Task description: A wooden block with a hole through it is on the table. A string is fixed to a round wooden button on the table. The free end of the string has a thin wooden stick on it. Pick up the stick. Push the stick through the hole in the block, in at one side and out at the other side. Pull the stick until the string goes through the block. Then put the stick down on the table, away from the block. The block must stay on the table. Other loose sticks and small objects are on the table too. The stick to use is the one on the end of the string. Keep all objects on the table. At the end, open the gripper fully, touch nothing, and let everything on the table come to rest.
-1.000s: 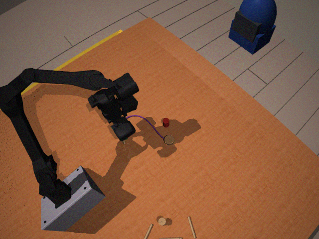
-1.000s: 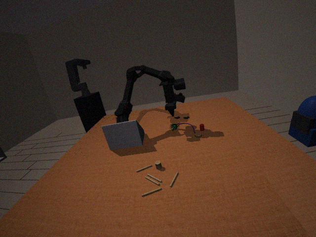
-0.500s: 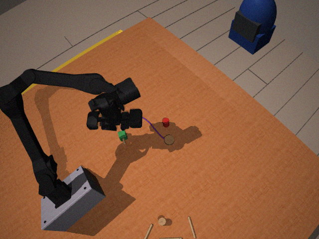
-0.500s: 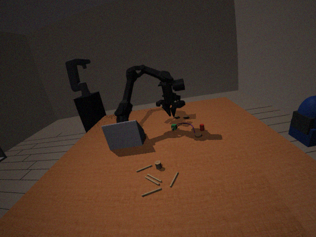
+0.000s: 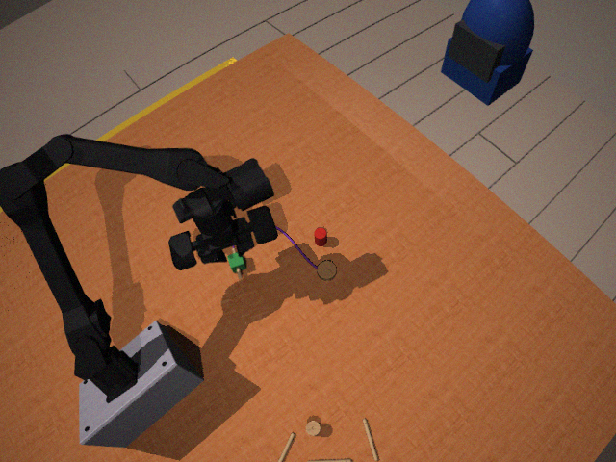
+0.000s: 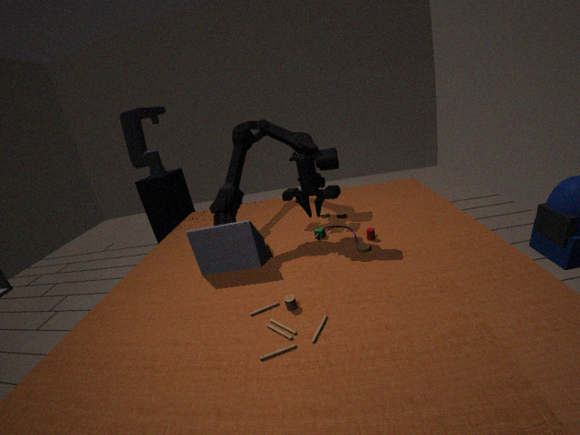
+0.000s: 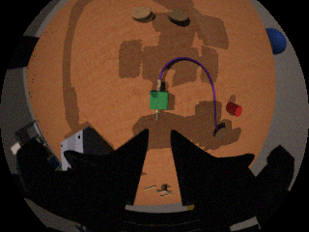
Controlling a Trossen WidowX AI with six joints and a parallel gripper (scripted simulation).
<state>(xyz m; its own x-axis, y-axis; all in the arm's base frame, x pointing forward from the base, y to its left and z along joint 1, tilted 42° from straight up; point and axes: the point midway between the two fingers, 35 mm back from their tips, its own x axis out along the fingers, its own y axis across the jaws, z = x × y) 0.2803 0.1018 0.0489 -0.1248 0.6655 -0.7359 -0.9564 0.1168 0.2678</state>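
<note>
My gripper tip is now 70 mm above the green block, 20 mm to the right of it and 10 mm short of it. From my gripper tip the other things lie so: red cylinder (180 mm ahead, 70 mm below, 30 mm to the right); then round wooden button (150 mm ahead, 100 mm to the right, 80 mm below); then thin wooden stick (80 mm below, 40 mm to the left, 10 mm ahead).
</note>
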